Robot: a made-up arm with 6 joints. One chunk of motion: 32 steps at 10 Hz.
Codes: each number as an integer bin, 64 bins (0 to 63) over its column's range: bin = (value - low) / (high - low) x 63, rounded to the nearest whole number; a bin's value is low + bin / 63 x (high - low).
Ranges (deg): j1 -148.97..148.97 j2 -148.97..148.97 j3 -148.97..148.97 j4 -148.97..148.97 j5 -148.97..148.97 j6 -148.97..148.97
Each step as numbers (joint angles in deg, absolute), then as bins.
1 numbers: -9.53 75.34 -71.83 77.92 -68.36 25.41
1 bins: 29 47 16 48 17 37
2 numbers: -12.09 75.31 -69.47 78.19 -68.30 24.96
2 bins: 29 47 17 48 17 37
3 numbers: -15.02 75.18 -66.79 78.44 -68.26 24.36
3 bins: 28 47 17 48 17 37
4 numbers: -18.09 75.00 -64.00 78.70 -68.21 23.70
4 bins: 28 47 18 48 17 37
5 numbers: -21.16 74.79 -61.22 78.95 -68.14 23.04
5 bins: 27 47 19 48 17 36
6 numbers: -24.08 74.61 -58.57 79.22 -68.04 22.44
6 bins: 26 47 19 48 17 36
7 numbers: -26.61 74.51 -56.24 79.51 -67.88 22.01
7 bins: 26 47 20 48 17 36
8 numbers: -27.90 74.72 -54.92 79.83 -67.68 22.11
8 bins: 26 47 20 48 17 36
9 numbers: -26.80 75.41 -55.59 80.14 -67.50 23.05
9 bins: 26 47 20 48 17 36
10 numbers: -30.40 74.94 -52.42 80.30 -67.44 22.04
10 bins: 25 47 20 48 17 36
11 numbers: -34.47 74.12 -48.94 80.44 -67.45 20.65
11 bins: 24 47 21 49 17 36
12 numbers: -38.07 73.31 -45.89 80.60 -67.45 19.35
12 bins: 23 47 22 49 17 36
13 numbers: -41.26 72.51 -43.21 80.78 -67.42 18.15
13 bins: 23 47 22 49 17 35
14 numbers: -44.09 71.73 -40.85 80.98 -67.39 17.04
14 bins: 22 47 23 49 17 35
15 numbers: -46.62 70.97 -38.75 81.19 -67.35 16.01
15 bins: 22 47 23 49 17 35
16 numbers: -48.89 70.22 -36.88 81.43 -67.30 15.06
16 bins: 21 46 24 49 17 35
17 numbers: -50.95 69.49 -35.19 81.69 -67.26 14.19
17 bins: 21 46 24 49 17 35
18 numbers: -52.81 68.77 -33.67 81.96 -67.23 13.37
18 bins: 20 46 24 49 17 34
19 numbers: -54.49 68.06 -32.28 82.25 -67.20 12.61
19 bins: 20 46 25 49 17 34
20 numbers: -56.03 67.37 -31.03 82.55 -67.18 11.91
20 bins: 20 46 25 49 17 34
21 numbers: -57.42 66.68 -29.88 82.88 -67.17 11.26
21 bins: 19 46 25 49 17 34
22 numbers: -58.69 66.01 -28.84 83.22 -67.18 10.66
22 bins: 19 45 25 49 17 34
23 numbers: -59.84 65.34 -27.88 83.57 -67.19 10.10
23 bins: 19 45 26 49 17 34
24 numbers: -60.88 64.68 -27.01 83.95 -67.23 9.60
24 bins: 19 45 26 49 17 34
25 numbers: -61.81 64.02 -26.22 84.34 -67.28 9.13
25 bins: 18 45 26 49 17 33
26 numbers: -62.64 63.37 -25.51 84.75 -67.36 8.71
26 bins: 18 45 26 49 17 33
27 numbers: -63.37 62.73 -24.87 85.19 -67.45 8.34
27 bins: 18 45 26 50 17 33
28 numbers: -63.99 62.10 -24.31 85.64 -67.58 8.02
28 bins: 18 45 26 50 17 33
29 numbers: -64.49 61.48 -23.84 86.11 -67.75 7.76
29 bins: 18 45 26 50 17 33
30 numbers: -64.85 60.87 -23.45 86.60 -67.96 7.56
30 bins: 18 44 27 50 17 33
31 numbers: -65.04 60.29 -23.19 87.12 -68.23 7.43
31 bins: 18 44 27 50 17 33
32 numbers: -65.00 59.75 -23.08 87.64 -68.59 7.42
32 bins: 18 44 27 50 17 33
